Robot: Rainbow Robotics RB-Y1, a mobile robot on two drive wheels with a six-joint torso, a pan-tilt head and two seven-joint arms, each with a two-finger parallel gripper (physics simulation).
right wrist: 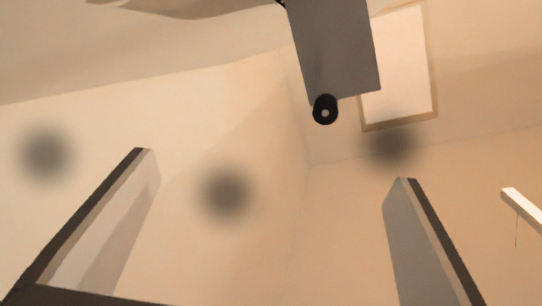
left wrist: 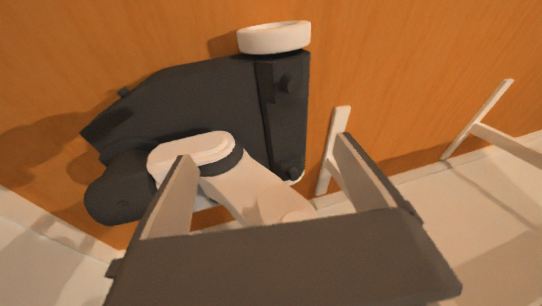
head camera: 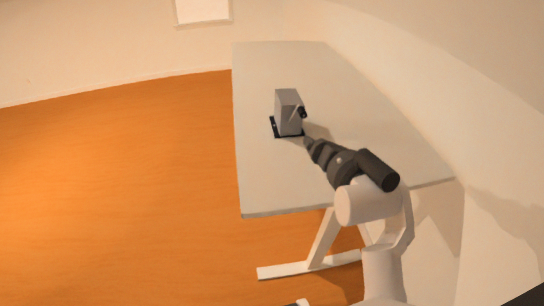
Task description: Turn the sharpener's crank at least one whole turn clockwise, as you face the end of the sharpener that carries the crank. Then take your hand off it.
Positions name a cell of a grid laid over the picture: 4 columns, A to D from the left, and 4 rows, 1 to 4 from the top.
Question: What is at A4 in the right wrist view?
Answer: My right gripper.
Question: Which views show my left gripper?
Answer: The left wrist view only.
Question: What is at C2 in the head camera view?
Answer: A grey box-shaped sharpener.
